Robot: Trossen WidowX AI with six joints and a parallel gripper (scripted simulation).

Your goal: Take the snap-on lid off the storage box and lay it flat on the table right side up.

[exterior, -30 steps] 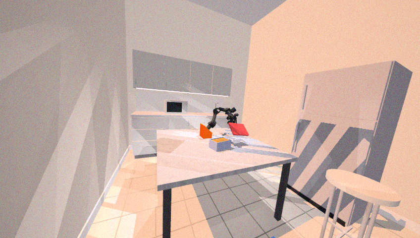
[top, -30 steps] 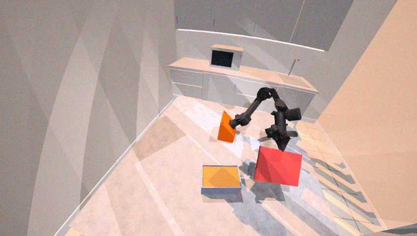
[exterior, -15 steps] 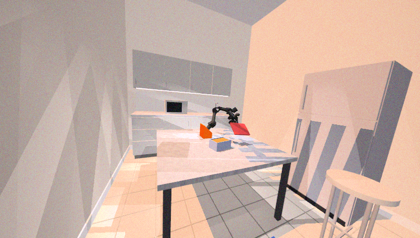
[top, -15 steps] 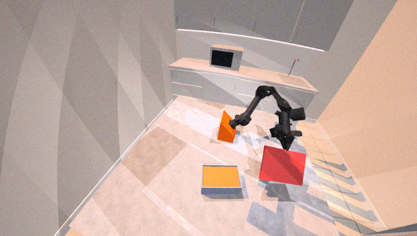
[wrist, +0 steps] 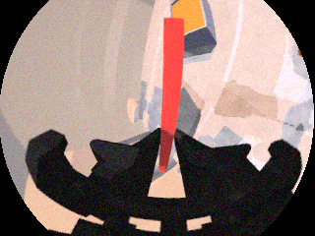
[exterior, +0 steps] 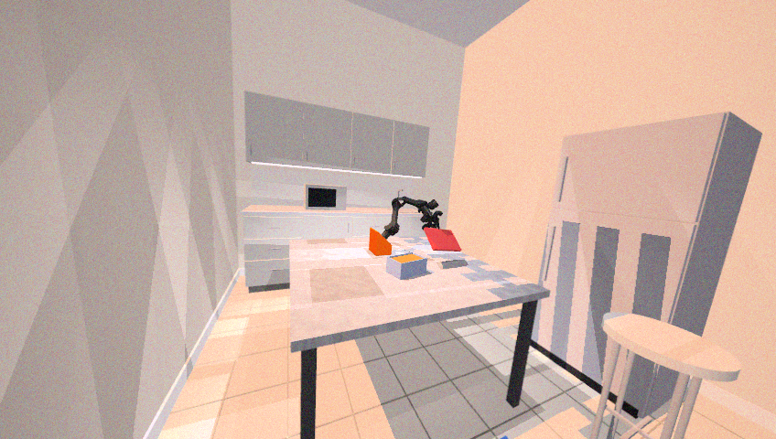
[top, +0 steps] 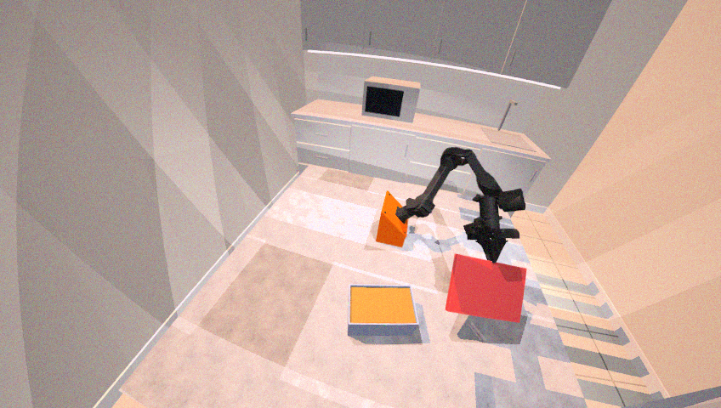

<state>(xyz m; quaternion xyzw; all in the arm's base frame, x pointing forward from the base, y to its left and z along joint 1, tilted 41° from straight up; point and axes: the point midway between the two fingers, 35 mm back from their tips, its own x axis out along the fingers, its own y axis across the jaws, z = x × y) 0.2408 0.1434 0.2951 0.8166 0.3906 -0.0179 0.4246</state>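
The red lid lies 60 mm ahead of my gripper tip and 50 mm below it. From my gripper tip the other things lie so: storage box: 160 mm ahead, 300 mm to the right, 170 mm below.
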